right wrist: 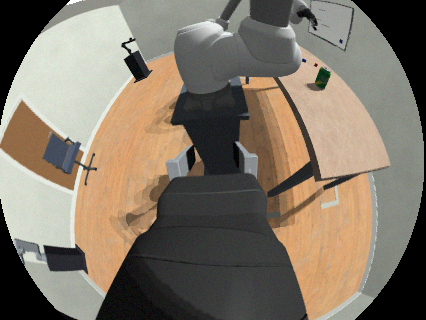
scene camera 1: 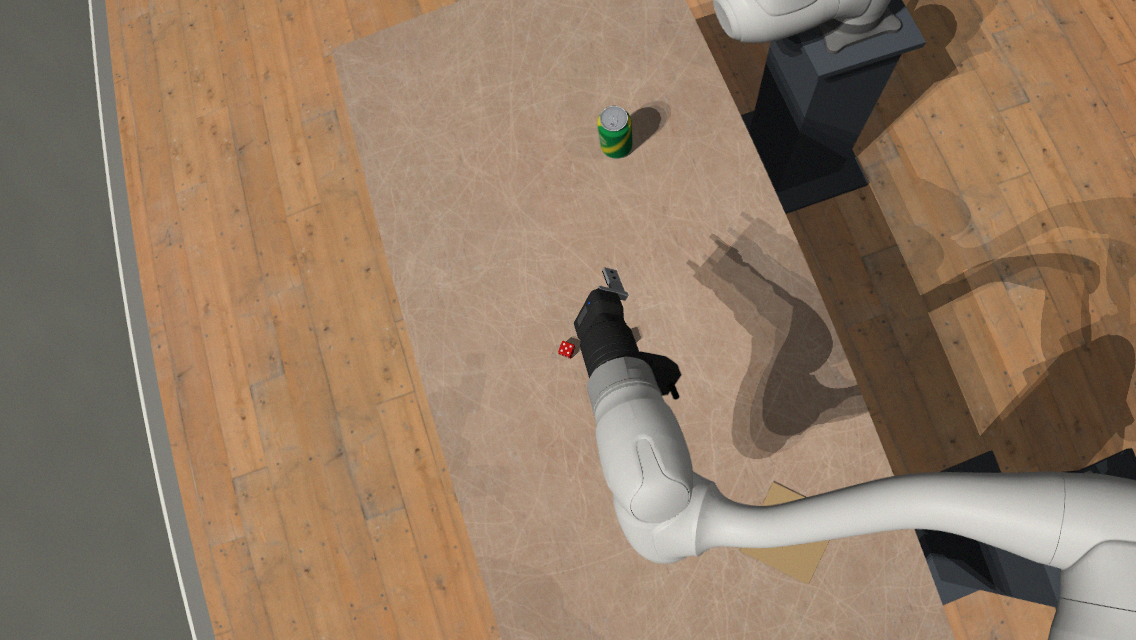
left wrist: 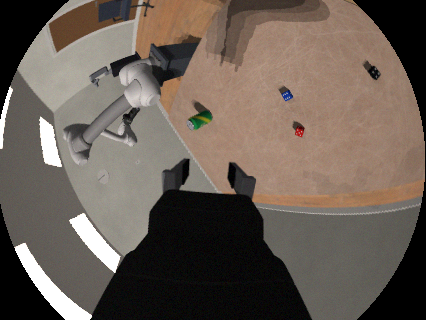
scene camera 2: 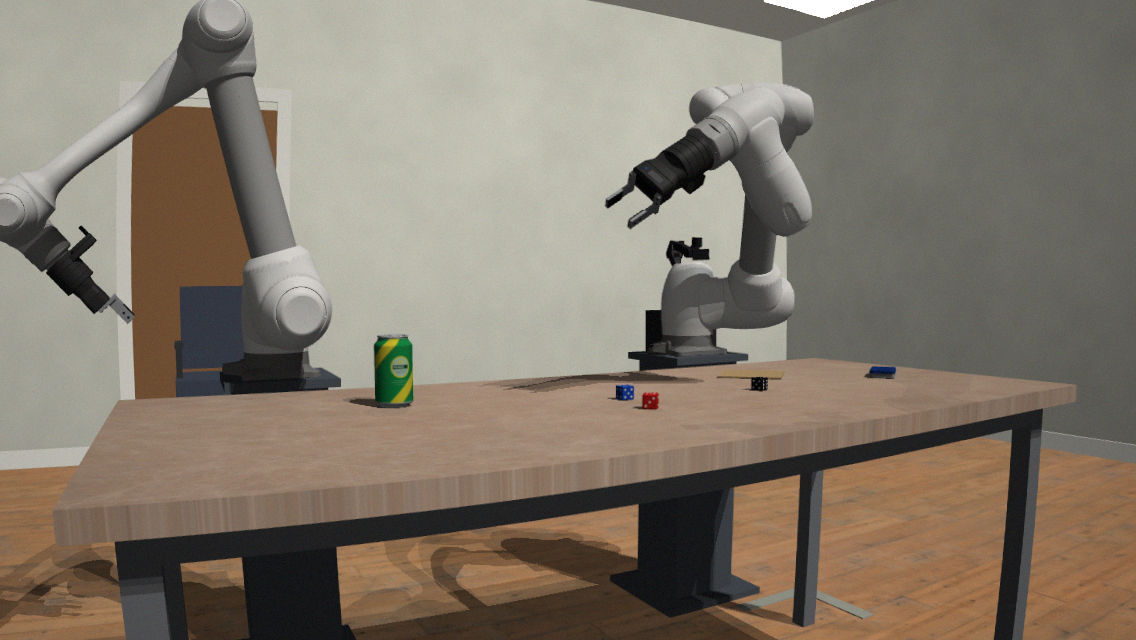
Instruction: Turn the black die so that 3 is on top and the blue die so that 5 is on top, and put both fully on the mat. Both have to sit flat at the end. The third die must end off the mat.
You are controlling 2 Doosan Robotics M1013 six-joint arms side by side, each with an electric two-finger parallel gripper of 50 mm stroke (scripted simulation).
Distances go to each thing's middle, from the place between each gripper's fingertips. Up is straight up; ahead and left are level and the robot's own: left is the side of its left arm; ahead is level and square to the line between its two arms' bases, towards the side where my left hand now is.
I see my left gripper (scene camera 2: 617, 213) 46 cm to the right of the tan mat (scene camera 1: 800, 561), 34 cm above it and 18 cm past it.
Now: the tan mat 1300 mm to the left of my right hand (scene camera 2: 131, 319), 520 mm ahead of it and 150 mm below it.
